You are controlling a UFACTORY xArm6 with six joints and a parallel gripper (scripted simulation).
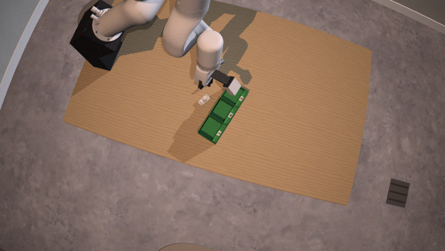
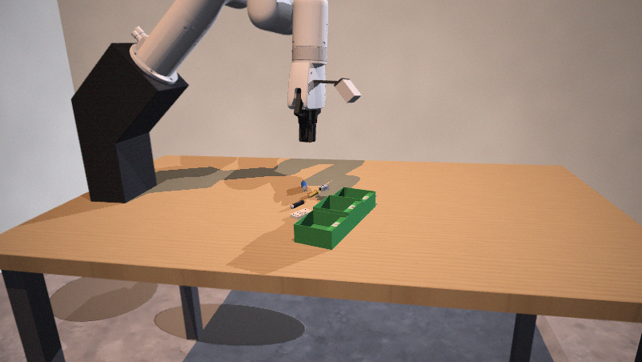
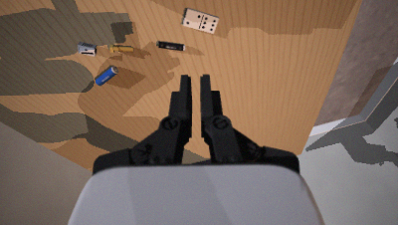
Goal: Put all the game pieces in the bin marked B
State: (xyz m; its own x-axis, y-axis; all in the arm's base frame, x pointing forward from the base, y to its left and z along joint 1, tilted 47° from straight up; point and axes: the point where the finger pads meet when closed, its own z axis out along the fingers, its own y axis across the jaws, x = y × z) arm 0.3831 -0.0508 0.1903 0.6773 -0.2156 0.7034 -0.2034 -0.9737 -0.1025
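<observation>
The green three-compartment bin lies 17 cm below my hand, 8 cm ahead of it and 5 cm to the right of it. Also, from my hand: black cylinder: 19 cm below, 4 cm behind, 3 cm to the left; then white domino: 19 cm below, 3 cm to the right, 1 cm behind; then brass bolt: 18 cm below, 11 cm to the left, 2 cm behind.
</observation>
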